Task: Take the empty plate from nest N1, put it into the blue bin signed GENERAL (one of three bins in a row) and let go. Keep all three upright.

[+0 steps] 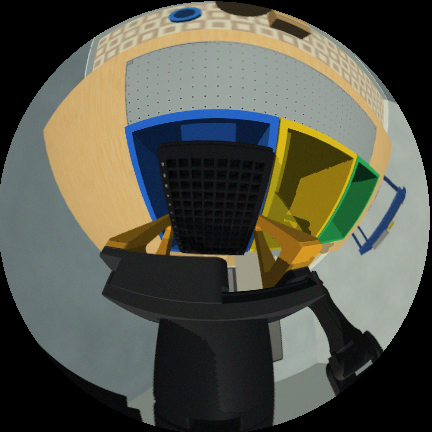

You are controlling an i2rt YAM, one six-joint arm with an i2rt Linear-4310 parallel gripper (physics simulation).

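Frame: origin at the arm's base, x ahead, y left, z up, level; centimetres.
Where they show: gripper, fingertip midpoint: (213,217).
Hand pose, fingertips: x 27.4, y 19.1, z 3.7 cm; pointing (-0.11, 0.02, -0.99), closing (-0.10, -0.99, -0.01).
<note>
Things, the pixels of their top centre, and the offset from my fingertips. "*": a spot on its surface instead. Level surfaces: height alone.
- black plate, middle of its top: (213,218) dx +1.1, dy -0.1, dz +1.4 cm
- blue bin, middle of its top: (201,205) dx +1.2, dy +1.1, dz -0.7 cm
- yellow bin, middle of its top: (308,207) dx -0.1, dy -12.1, dz -0.7 cm
- green bin, surface spot: (367,167) * dx +7.2, dy -24.5, dz -0.7 cm
- grey perforated board, its level: dz -18.6 cm
- wooden table, its level: dz -20.0 cm
The black plate (215,195), with a grid of square wells, is held between the orange fingers of my gripper (213,217). The gripper is shut on it. The plate looks level and hangs in front of the blue bin (202,115), hiding much of its inside. The plate's right edge lies close to the line of the wall between the blue bin and the yellow bin (320,139). The green bin (367,167) stands right of the yellow one. All three bins stand upright. Neither the sign GENERAL nor nest N1 can be made out. The height of the plate over the rim is hard to tell.
A grey perforated board (200,75) lies behind the bins on the wooden table (85,150). A blue round dish (185,14) and a brown box (290,25) are far behind. A blue frame (385,222) stands at the right. A black arm part (352,350) shows lower right.
</note>
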